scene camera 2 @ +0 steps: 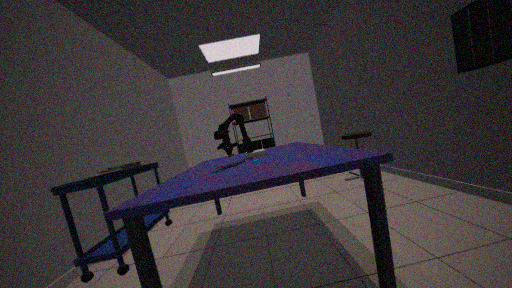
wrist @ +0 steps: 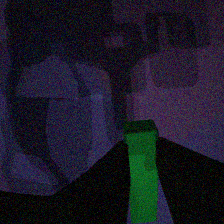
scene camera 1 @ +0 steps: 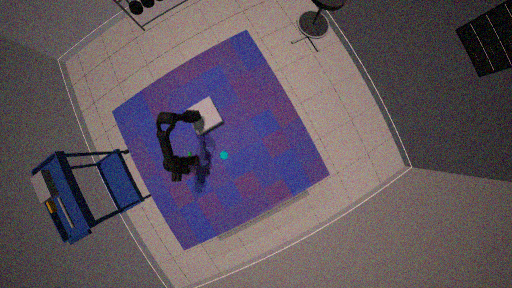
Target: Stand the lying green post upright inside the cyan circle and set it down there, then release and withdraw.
The gripper (wrist: 141, 147) holds a green post.
